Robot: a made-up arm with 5 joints. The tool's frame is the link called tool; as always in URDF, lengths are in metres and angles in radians. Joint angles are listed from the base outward.
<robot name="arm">
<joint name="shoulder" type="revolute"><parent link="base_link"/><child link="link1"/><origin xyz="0.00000 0.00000 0.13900"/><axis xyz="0 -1 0"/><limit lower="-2.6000" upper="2.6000"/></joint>
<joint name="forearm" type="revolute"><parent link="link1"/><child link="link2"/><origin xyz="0.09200 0.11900 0.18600"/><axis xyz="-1 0 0"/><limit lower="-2.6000" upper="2.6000"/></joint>
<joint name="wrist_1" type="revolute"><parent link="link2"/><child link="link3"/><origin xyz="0.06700 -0.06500 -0.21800"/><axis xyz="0 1 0"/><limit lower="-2.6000" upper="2.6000"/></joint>
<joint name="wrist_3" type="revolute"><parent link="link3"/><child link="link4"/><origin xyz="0.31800 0.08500 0.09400"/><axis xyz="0 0 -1"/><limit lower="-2.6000" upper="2.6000"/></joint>
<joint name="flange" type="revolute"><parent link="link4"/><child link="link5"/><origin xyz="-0.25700 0.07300 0.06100"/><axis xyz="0 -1 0"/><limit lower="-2.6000" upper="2.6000"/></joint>
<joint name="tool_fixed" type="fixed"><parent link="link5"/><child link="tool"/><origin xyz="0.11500 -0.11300 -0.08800"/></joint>
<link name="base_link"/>
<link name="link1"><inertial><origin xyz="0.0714 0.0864 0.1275"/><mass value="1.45"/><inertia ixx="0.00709" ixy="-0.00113" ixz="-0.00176" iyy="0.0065" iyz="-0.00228" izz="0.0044"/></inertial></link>
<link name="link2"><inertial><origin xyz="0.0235 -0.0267 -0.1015"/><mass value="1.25"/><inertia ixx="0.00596" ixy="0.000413" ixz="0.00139" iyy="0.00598" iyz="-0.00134" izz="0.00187"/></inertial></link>
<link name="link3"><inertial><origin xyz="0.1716 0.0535 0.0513"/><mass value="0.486"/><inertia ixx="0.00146" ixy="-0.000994" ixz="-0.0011" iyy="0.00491" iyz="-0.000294" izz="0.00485"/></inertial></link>
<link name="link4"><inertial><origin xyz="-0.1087 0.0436 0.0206"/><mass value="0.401"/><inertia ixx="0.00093" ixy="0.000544" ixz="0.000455" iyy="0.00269" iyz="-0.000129" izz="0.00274"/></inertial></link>
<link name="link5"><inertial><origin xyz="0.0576 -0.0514 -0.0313"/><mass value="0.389"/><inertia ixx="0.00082" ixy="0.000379" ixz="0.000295" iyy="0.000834" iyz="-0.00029" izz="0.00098"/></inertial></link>
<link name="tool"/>
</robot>
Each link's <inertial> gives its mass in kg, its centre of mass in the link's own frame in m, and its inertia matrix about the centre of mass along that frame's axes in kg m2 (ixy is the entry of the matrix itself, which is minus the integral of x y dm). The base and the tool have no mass. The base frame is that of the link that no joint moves.
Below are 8 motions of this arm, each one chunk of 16 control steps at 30 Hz.
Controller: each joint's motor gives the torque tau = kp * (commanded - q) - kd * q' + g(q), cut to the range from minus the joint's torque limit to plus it. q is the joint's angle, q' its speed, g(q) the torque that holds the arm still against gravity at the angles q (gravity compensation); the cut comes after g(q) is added. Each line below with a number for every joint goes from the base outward.
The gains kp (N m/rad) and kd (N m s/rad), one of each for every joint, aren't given. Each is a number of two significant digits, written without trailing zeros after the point. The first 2 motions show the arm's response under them.
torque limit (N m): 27 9.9 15 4.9 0.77
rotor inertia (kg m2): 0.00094 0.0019 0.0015 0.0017 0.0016
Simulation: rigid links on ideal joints. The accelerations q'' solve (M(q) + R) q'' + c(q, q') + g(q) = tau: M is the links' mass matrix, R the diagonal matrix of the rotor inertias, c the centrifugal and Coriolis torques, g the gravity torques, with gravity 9.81 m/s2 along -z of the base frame. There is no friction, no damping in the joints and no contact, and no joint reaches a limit. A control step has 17 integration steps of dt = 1/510 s. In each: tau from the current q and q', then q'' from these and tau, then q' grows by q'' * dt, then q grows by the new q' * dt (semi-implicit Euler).
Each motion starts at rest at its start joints. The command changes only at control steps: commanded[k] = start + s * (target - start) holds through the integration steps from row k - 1 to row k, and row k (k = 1, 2, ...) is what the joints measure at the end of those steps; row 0 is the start. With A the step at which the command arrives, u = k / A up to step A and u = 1 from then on. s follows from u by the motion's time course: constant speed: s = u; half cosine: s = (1 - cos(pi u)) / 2; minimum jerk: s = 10 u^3 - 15 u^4 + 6 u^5; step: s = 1 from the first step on.
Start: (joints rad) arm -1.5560 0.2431 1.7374 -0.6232 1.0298
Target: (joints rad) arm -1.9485 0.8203 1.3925 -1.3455 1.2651
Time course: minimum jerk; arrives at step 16
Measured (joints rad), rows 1 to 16:
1: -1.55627 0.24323 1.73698 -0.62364 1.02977
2: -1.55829 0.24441 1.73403 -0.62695 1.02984
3: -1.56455 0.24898 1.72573 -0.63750 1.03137
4: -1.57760 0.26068 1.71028 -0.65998 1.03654
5: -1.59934 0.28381 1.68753 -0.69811 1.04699
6: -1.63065 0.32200 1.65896 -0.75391 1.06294
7: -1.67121 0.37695 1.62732 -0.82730 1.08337
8: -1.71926 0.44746 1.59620 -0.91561 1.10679
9: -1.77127 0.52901 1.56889 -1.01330 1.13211
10: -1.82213 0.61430 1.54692 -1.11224 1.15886
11: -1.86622 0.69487 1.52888 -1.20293 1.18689
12: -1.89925 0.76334 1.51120 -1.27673 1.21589
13: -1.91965 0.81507 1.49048 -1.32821 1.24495
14: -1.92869 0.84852 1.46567 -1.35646 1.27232
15: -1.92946 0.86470 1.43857 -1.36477 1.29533
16: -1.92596 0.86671 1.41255 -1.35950 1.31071
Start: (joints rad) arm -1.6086 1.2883 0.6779 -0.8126 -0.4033
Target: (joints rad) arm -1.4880 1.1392 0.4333 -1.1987 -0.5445
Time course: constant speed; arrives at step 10
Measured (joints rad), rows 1 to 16:
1: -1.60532 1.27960 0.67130 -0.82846 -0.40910
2: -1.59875 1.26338 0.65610 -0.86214 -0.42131
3: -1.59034 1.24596 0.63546 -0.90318 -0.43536
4: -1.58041 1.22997 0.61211 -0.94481 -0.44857
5: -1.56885 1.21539 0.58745 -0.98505 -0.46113
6: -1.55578 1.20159 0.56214 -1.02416 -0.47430
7: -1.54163 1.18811 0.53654 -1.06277 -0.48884
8: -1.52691 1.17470 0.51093 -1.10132 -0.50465
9: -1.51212 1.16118 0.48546 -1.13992 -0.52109
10: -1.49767 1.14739 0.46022 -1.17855 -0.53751
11: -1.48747 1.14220 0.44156 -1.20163 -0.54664
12: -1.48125 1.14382 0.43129 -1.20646 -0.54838
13: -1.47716 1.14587 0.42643 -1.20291 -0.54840
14: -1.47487 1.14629 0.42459 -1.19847 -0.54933
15: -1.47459 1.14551 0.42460 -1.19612 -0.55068
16: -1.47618 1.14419 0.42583 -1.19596 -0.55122
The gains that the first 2 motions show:
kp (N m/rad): 56 56 26 22 2.4
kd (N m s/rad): 2.6 1.9 1.4 0.77 0.096
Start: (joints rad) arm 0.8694 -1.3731 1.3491 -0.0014 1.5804
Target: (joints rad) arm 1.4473 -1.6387 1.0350 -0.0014 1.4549
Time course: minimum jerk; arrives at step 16
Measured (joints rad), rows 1 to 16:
1: 0.86959 -1.37308 1.34894 -0.00157 1.58011
2: 0.87112 -1.37301 1.34774 -0.00276 1.57807
3: 0.87625 -1.37331 1.34378 -0.00610 1.57246
4: 0.88776 -1.37521 1.33514 -0.01202 1.56263
5: 0.90826 -1.38073 1.32020 -0.01966 1.54953
6: 0.93963 -1.39221 1.29799 -0.02716 1.53514
7: 0.98272 -1.41166 1.26841 -0.03223 1.52145
8: 1.03716 -1.44017 1.23237 -0.03286 1.50985
9: 1.10144 -1.47731 1.19196 -0.02800 1.50082
10: 1.17308 -1.52100 1.15023 -0.01786 1.49414
11: 1.24876 -1.56758 1.11084 -0.00396 1.48932
12: 1.32448 -1.61252 1.07731 0.01128 1.48593
13: 1.39569 -1.65132 1.05240 0.02532 1.48356
14: 1.45760 -1.68053 1.03759 0.03621 1.48159
15: 1.50578 -1.69842 1.03271 0.04302 1.47886
16: 1.53700 -1.70512 1.03571 0.04562 1.47374

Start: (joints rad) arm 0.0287 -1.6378 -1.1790 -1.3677 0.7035
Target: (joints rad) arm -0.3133 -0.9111 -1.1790 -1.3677 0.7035
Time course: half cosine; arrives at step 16
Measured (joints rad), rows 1 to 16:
1: 0.02823 -1.63480 -1.17915 -1.36668 0.70299
2: 0.02570 -1.62281 -1.17997 -1.36396 0.70132
3: 0.01880 -1.59792 -1.18194 -1.36094 0.69927
4: 0.00566 -1.55963 -1.18478 -1.35928 0.69887
5: -0.01451 -1.50945 -1.18767 -1.35947 0.70133
6: -0.04125 -1.44970 -1.18978 -1.36105 0.70612
7: -0.07314 -1.38300 -1.19055 -1.36337 0.71150
8: -0.10827 -1.31211 -1.18986 -1.36589 0.71571
9: -0.14463 -1.23984 -1.18789 -1.36831 0.71771
10: -0.18047 -1.16901 -1.18501 -1.37050 0.71739
11: -0.21429 -1.10237 -1.18161 -1.37236 0.71524
12: -0.24491 -1.04246 -1.17805 -1.37386 0.71198
13: -0.27133 -0.99157 -1.17461 -1.37497 0.70827
14: -0.29273 -0.95161 -1.17146 -1.37571 0.70459
15: -0.30842 -0.92411 -1.16873 -1.37616 0.70126
16: -0.31789 -0.91007 -1.16652 -1.37639 0.69854

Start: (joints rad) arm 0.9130 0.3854 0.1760 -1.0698 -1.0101
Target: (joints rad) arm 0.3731 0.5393 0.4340 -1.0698 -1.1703
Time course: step
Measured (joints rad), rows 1 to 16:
1: 0.81382 0.49280 0.14060 -1.04462 -1.05228
2: 0.68115 0.58784 0.18750 -1.03290 -1.18773
3: 0.55814 0.60466 0.27851 -1.06323 -1.29989
4: 0.44795 0.58349 0.36818 -1.11115 -1.31632
5: 0.35739 0.54941 0.44404 -1.14928 -1.25115
6: 0.29079 0.51419 0.50330 -1.16069 -1.15568
7: 0.24872 0.48601 0.54265 -1.14451 -1.07717
8: 0.23044 0.47045 0.55961 -1.11401 -1.03881
9: 0.23426 0.46957 0.55560 -1.08581 -1.03859
10: 0.25633 0.48172 0.53576 -1.06991 -1.06236
11: 0.29064 0.50236 0.50681 -1.06706 -1.09698
12: 0.33012 0.52564 0.47494 -1.07180 -1.13475
13: 0.36815 0.54632 0.44477 -1.07721 -1.17121
14: 0.39953 0.56101 0.41940 -1.07872 -1.20233
15: 0.42103 0.56853 0.40077 -1.07555 -1.22410
16: 0.43142 0.56950 0.38992 -1.06987 -1.23370

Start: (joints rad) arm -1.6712 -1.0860 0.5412 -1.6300 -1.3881
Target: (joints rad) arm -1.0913 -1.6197 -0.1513 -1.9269 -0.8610
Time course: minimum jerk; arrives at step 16
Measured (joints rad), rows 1 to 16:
1: -1.67124 -1.08630 0.54086 -1.63018 -1.38810
2: -1.67132 -1.08853 0.53835 -1.63162 -1.38792
3: -1.67050 -1.09543 0.53064 -1.63650 -1.38634
4: -1.66638 -1.11011 0.51453 -1.64731 -1.38094
5: -1.65542 -1.13537 0.48749 -1.66590 -1.36876
6: -1.63382 -1.17320 0.44805 -1.69310 -1.34725
7: -1.59830 -1.22414 0.39612 -1.72873 -1.31493
8: -1.54681 -1.28674 0.33309 -1.77173 -1.27155
9: -1.47899 -1.35735 0.26174 -1.81994 -1.21761
10: -1.39657 -1.43050 0.18594 -1.86965 -1.15364
11: -1.30357 -1.49981 0.11009 -1.91568 -1.07987
12: -1.20625 -1.55935 0.03862 -1.95214 -0.99702
13: -1.11267 -1.60483 -0.02474 -1.97416 -0.90845
14: -1.03175 -1.63447 -0.07751 -1.97987 -0.82212
15: -0.97174 -1.64908 -0.11875 -1.97161 -0.75004
16: -0.93840 -1.65194 -0.14892 -1.95568 -0.70410

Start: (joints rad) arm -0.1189 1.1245 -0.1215 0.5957 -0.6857
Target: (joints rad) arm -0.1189 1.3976 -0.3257 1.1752 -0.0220
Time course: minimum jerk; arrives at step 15
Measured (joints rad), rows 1 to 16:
1: -0.11895 1.12491 -0.12177 0.59630 -0.68521
2: -0.11928 1.12770 -0.12363 0.60070 -0.68147
3: -0.11996 1.13538 -0.12861 0.61409 -0.66942
4: -0.12084 1.14949 -0.13762 0.64104 -0.64376
5: -0.12174 1.17029 -0.15085 0.68355 -0.60120
6: -0.12253 1.19701 -0.16783 0.74061 -0.54156
7: -0.12316 1.22810 -0.18764 0.80864 -0.46767
8: -0.12349 1.26151 -0.20906 0.88248 -0.38463
9: -0.12332 1.29493 -0.23083 0.95636 -0.29875
10: -0.12245 1.32597 -0.25183 1.02478 -0.21664
11: -0.12082 1.35251 -0.27119 1.08314 -0.14422
12: -0.11857 1.37297 -0.28816 1.12811 -0.08595
13: -0.11604 1.38661 -0.30220 1.15810 -0.04437
14: -0.11373 1.39381 -0.31300 1.17369 -0.01969
15: -0.11217 1.39630 -0.32076 1.17810 -0.00941
16: -0.11177 1.39680 -0.32624 1.17695 -0.00835

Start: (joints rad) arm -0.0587 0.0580 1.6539 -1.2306 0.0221
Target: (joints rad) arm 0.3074 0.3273 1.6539 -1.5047 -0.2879
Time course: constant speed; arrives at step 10
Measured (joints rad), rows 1 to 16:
1: -0.05052 0.05940 1.66002 -1.24334 0.01435
2: -0.03190 0.06636 1.66955 -1.26984 -0.00665
3: -0.00542 0.08202 1.67755 -1.30136 -0.03626
4: 0.02691 0.10696 1.68161 -1.33269 -0.06888
5: 0.06378 0.13972 1.68121 -1.36252 -0.10172
6: 0.10411 0.17765 1.67694 -1.39105 -0.13429
7: 0.14688 0.21780 1.67001 -1.41845 -0.16702
8: 0.19100 0.25745 1.66177 -1.44469 -0.20023
9: 0.23536 0.29464 1.65345 -1.46987 -0.23369
10: 0.27894 0.32828 1.64604 -1.49436 -0.26678
11: 0.31294 0.35731 1.63548 -1.50594 -0.29321
12: 0.33452 0.37860 1.62426 -1.50300 -0.30890
13: 0.34634 0.38964 1.61652 -1.49529 -0.31639
14: 0.35038 0.39001 1.61369 -1.49013 -0.31807
15: 0.34788 0.38124 1.61549 -1.48975 -0.31464
16: 0.34027 0.36614 1.62101 -1.49313 -0.30672

